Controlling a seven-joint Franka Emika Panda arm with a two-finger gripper.
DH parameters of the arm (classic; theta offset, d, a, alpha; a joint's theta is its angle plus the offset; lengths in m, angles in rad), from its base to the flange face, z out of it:
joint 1: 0 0.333 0 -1.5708
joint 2: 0 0 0 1.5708
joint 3: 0 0.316 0.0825 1.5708
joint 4: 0 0 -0.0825 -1.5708
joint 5: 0 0.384 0 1.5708
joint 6: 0 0 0.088 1.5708
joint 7: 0 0.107 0 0
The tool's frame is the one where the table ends.
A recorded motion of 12 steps. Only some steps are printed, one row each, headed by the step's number.
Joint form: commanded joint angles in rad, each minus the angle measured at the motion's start. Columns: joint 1, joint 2, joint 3, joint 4, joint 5, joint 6, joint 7.
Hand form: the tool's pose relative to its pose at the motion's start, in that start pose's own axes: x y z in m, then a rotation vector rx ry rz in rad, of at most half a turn. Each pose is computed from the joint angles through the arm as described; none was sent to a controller.
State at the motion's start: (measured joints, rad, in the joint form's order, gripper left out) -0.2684 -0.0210 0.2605 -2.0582 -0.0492 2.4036 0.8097
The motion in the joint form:
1: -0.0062 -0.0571 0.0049 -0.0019 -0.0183 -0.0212 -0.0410
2: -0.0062 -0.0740 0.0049 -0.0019 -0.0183 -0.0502 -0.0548
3: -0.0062 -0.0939 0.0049 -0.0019 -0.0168 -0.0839 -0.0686
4: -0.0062 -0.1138 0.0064 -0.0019 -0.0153 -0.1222 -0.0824
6: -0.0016 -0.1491 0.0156 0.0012 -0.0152 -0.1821 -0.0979
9: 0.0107 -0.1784 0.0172 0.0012 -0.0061 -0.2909 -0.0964
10: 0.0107 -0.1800 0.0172 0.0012 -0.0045 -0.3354 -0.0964
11: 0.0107 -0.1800 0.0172 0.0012 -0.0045 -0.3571 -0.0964
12: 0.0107 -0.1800 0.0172 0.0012 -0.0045 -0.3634 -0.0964
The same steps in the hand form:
1: -0.0002 -0.0002 -0.0299 0.0015 0.0430 -0.0560
2: -0.0021 0.0014 -0.0370 -0.0114 0.0375 -0.0701
3: -0.0045 0.0034 -0.0453 -0.0255 0.0304 -0.0831
4: -0.0080 0.0052 -0.0532 -0.0423 0.0196 -0.0973
6: -0.0177 0.0032 -0.0693 -0.0634 0.0083 -0.1256
9: -0.0320 0.0068 -0.0770 -0.1175 -0.0503 -0.1296
10: -0.0355 0.0108 -0.0747 -0.1470 -0.0815 -0.1275
11: -0.0372 0.0128 -0.0732 -0.1622 -0.0970 -0.1269
12: -0.0376 0.0133 -0.0728 -0.1667 -0.1015 -0.1267

